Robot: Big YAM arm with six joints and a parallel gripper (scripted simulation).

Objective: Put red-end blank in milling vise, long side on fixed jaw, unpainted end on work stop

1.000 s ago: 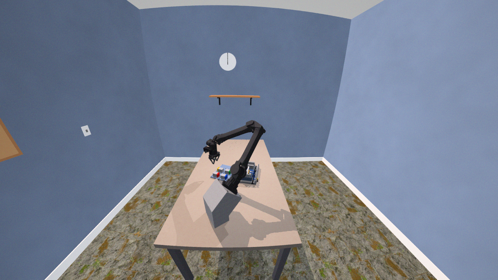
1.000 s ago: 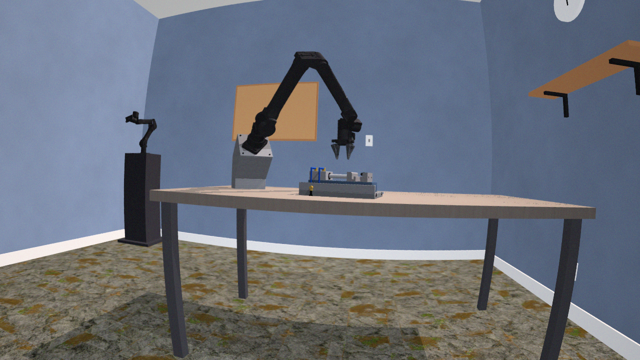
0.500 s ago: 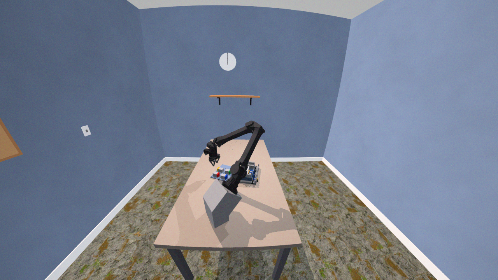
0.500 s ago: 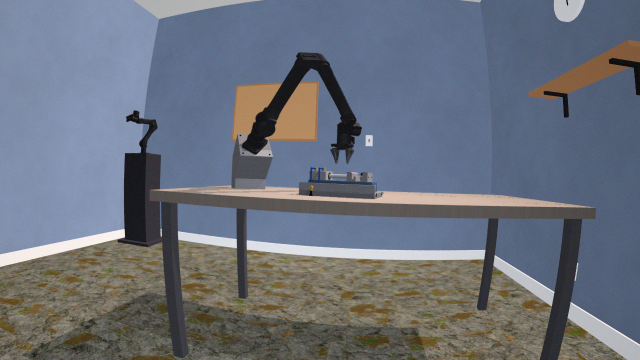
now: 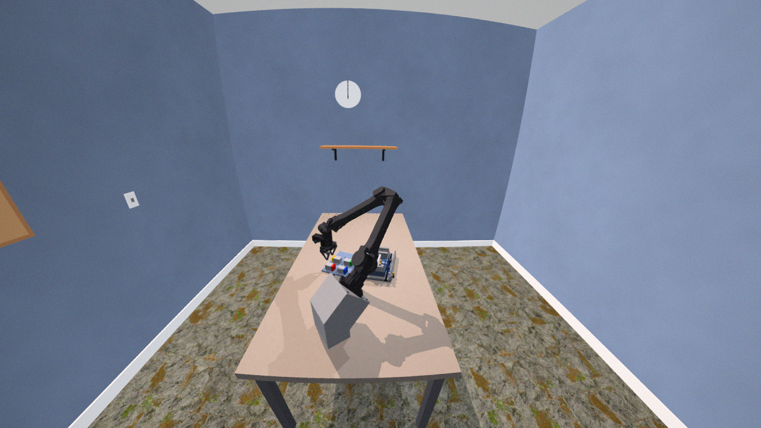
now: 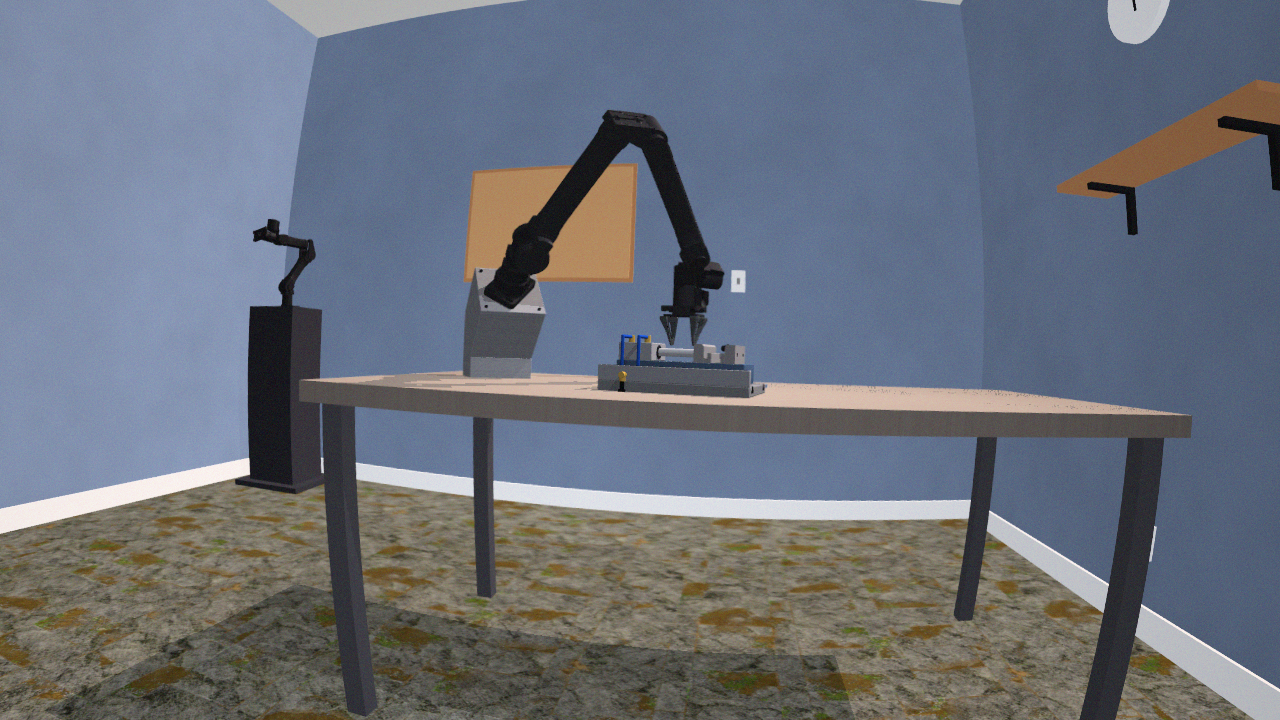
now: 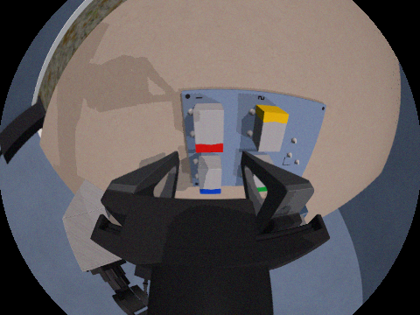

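My gripper is now 80 mm short of the yellow-ended blank, 40 mm to the left of it and 80 mm above it. From my hand the other things lie so: green-ended blank 40 mm ahead, 120 mm to the right, 80 mm below; then blue-ended blank 40 mm behind, 80 mm to the right, 80 mm below; then blue plate 60 mm ahead, 80 mm to the right, 100 mm below.
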